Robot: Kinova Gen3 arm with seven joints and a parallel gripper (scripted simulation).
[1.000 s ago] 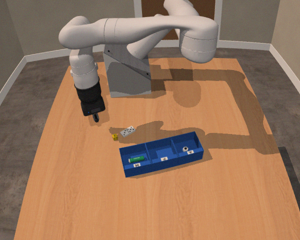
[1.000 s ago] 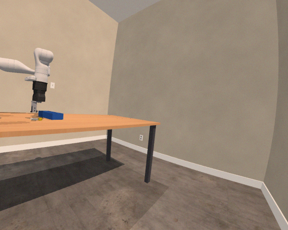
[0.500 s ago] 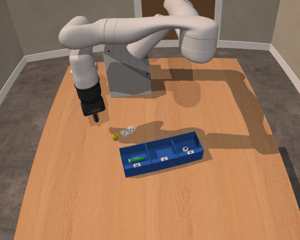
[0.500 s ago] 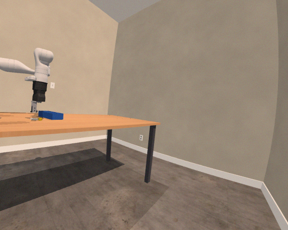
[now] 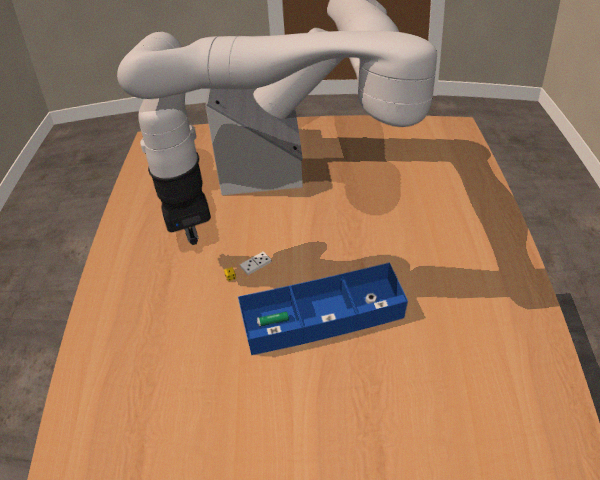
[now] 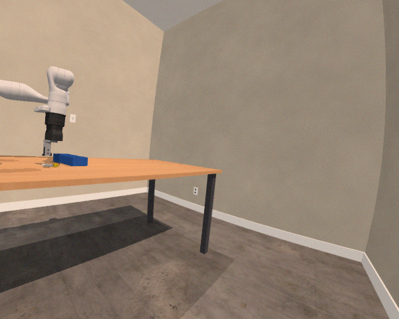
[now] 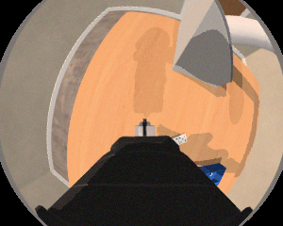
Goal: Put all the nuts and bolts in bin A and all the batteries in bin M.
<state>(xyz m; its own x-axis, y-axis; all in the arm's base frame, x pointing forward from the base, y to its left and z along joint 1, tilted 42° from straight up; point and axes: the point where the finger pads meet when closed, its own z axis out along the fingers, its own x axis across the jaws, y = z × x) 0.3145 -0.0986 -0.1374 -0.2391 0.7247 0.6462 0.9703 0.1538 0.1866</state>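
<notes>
Now: hand 290 mm to the right of the silver nut, 140 mm short of it and 70 mm above it. From my hand the other things lie so: yellow die 70 mm below, 60 mm to the left, 50 mm ahead; black bolt 10 mm below, 10 mm ahead; white domino 100 mm to the left, 70 mm below, 30 mm ahead.
</notes>
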